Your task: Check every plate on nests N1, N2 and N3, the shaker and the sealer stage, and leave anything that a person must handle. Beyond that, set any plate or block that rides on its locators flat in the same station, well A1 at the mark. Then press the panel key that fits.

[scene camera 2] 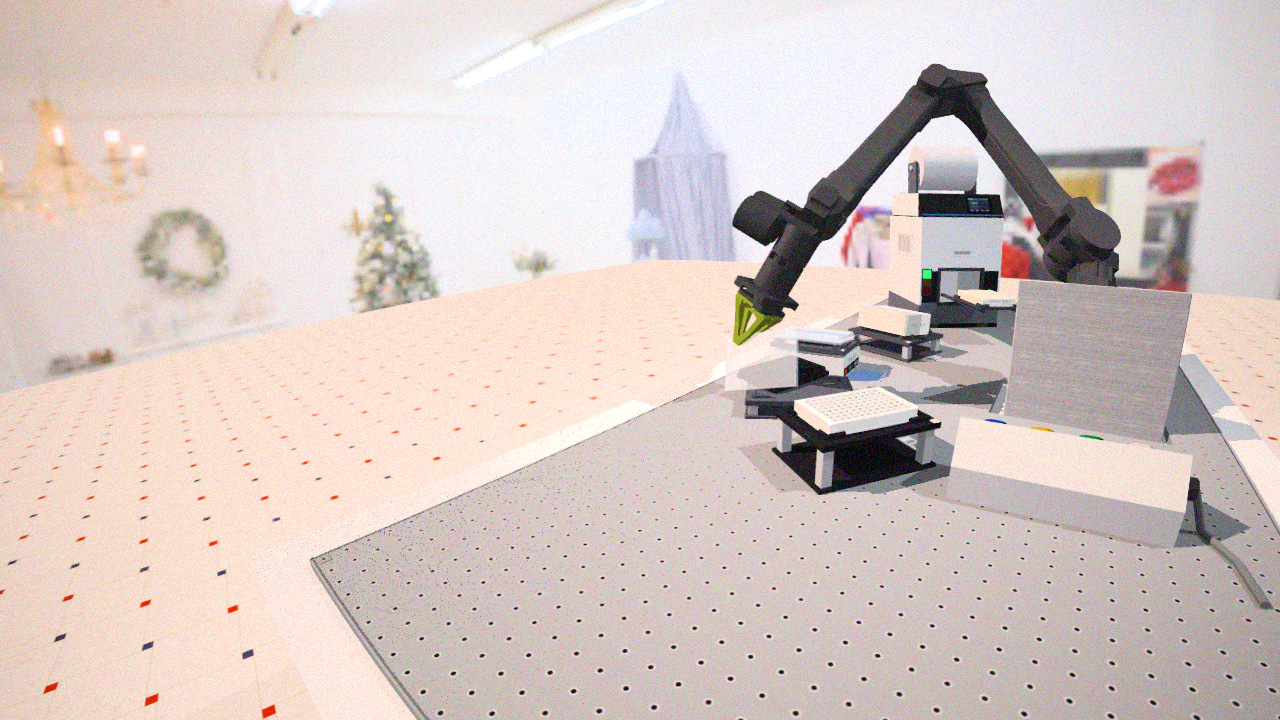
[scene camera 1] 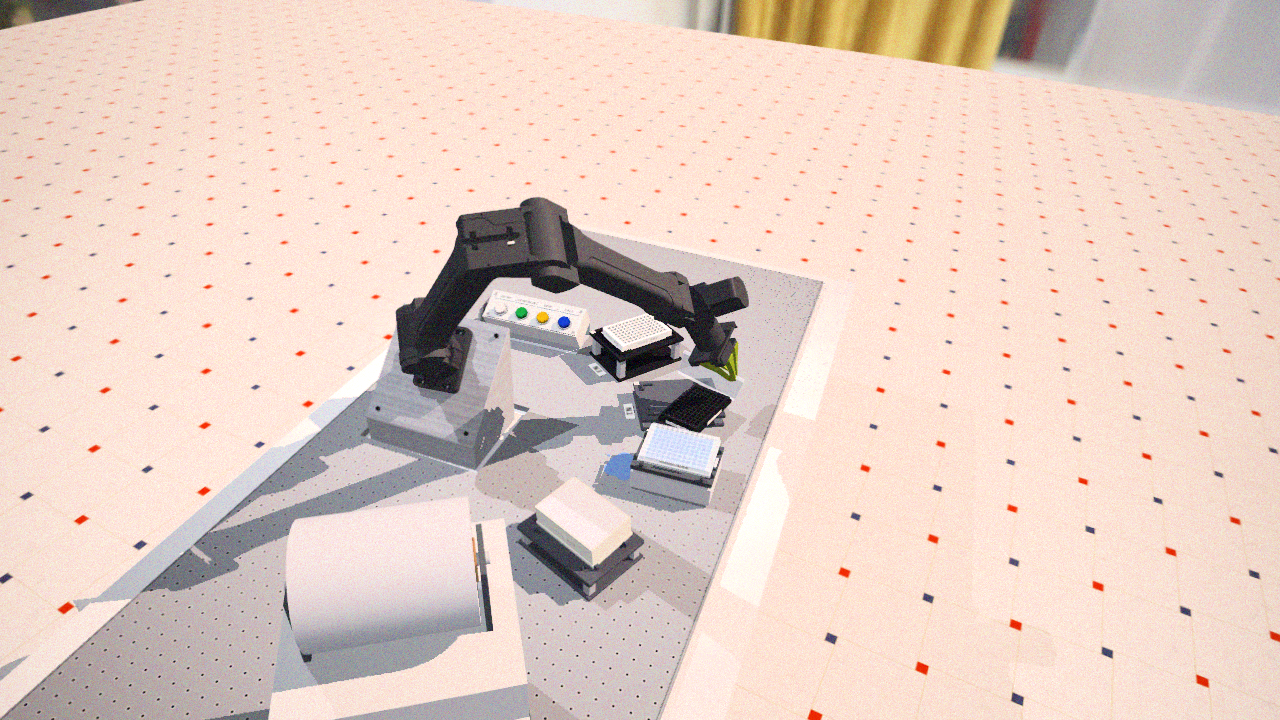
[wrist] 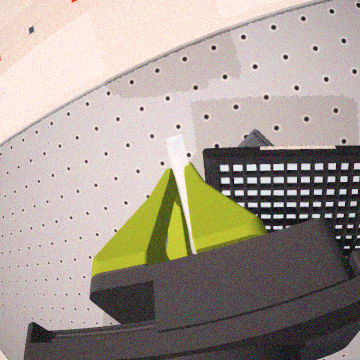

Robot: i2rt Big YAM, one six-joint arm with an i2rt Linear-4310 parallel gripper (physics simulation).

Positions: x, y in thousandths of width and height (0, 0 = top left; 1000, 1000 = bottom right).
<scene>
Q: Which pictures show my gripper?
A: Scene camera 2, scene camera 1 and the wrist view: all of them.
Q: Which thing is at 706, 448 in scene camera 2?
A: A cream plate.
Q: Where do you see a white well plate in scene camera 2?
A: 653, 469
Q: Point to a cream plate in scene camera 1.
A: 462, 733
</scene>
